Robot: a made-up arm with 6 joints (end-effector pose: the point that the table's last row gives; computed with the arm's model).
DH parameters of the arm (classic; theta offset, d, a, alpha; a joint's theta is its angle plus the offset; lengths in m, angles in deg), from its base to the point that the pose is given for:
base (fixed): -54.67 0 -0.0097 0
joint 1: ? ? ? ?
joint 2: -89 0 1.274 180
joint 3: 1 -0.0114 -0.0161 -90
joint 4: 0 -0.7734 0.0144 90
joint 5: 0 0.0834 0.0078 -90
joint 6: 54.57 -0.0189 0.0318 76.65
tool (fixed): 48.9 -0.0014 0 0
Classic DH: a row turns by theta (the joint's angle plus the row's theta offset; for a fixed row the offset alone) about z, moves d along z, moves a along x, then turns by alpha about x.
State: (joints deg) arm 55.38 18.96 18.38 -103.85 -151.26 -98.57
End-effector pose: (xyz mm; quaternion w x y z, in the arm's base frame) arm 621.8 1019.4 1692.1 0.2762 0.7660 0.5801 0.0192
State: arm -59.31 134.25 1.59 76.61 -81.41 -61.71
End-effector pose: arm 180.9 -320.6 -935.8 0.4705 0.7457 0.4712 -0.0239
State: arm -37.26 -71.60 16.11 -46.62 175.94 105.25
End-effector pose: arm -957.2 647.6 1791.3 0.2853 -0.3441 -0.5195 -0.7282
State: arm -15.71 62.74 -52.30 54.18 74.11 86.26
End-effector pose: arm 798.9 -222.0 435.1 0.1401 0.0606 -0.2526 -0.9555
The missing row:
joint 1: 54.67 0.6146 -0.0166 -90
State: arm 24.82 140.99 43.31 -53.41 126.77 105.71
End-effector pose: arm 580.4 204.6 -1155.5 0.4748 -0.3865 0.5681 0.5500
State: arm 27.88 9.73 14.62 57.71 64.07 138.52
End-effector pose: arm 899.6 464.9 2007.7 0.1486 -0.8973 0.4132 0.0452
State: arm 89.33 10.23 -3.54 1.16 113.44 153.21
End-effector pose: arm 93.3 1005.8 1702.7 0.4155 -0.7523 -0.1352 0.4931
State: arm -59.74 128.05 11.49 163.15 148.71 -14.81
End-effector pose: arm 380.1 -514.2 -852.4 0.4743 -0.1649 0.7775 -0.3787
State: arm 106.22 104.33 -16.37 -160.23 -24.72 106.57
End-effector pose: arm -308.9 741.6 -379.9 0.2061 0.5694 0.3603 0.7096
